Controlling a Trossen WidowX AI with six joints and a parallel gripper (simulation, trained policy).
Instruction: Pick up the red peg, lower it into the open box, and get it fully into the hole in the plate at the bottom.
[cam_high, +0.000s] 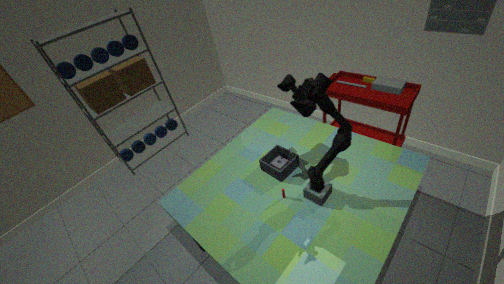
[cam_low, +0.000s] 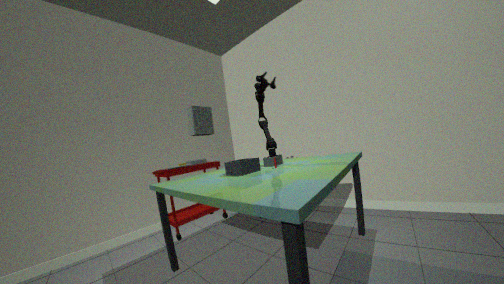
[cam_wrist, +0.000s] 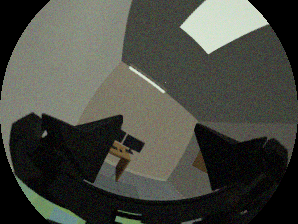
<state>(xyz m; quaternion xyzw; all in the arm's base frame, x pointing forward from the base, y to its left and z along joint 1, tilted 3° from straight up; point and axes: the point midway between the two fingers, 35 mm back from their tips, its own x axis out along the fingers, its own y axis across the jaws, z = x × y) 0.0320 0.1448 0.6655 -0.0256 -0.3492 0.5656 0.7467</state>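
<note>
Now: the red peg 73 cm below my gripper tip, 11 cm ahead of it and 3 cm to the right of it. The rest, counted from my gripper tip: grey plate: 72 cm below, 27 cm ahead, 22 cm to the right; box: 74 cm below, 27 cm ahead, 22 cm to the right.
</note>
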